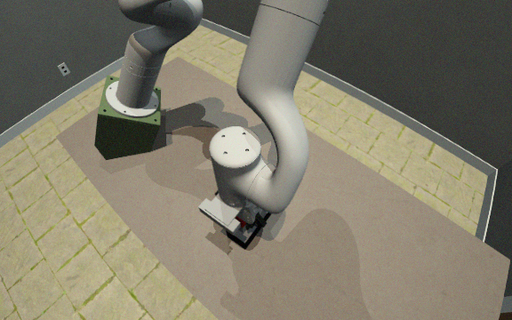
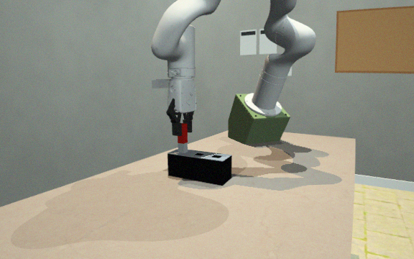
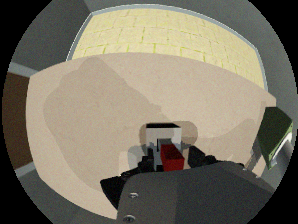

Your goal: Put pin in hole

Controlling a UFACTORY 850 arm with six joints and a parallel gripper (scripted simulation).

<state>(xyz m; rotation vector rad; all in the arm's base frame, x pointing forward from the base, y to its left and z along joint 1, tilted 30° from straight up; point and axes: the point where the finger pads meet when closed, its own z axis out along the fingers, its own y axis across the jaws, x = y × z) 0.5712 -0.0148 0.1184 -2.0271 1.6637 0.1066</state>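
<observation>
Now: the pin 2 cm below my hand. Also, from my hand: black block (1 cm behind, 6 cm to the left, 11 cm below).
</observation>
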